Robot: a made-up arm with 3 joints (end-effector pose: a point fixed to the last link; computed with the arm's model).
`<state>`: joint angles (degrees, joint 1 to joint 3).
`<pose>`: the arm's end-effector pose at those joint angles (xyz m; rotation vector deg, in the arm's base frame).
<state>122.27 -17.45 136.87</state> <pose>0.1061 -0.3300 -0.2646 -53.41 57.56 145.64</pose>
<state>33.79 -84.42 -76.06</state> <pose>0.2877 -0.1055 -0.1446 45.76 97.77 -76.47</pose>
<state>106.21 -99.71 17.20</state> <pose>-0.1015 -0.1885 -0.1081 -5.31 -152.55 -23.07</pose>
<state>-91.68 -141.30 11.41</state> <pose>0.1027 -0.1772 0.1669 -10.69 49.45 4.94</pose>
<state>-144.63 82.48 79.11</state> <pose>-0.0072 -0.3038 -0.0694 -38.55 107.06 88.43</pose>
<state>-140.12 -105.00 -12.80</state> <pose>-0.1141 -0.1356 0.2408 12.40 -34.97 3.92</pose>
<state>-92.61 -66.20 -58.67</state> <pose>-0.0806 -0.1001 0.3672 57.59 -24.05 13.51</pose>
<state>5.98 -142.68 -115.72</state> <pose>0.2018 -0.1537 -0.2394 37.78 84.61 -134.68</pose>
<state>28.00 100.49 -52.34</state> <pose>-0.1100 -0.1008 0.1654 44.98 -67.11 32.98</pose>
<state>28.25 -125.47 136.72</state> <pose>0.1449 -0.3301 -0.2203 -36.13 61.40 154.77</pose>
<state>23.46 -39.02 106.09</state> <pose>0.2887 -0.3301 0.0894 -94.10 42.94 57.08</pose>
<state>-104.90 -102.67 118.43</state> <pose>0.0045 -0.3341 0.3527 -118.41 -1.37 -2.30</pose>
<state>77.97 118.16 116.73</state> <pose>-0.0558 -0.3339 0.1933 -111.15 -25.05 -40.67</pose>
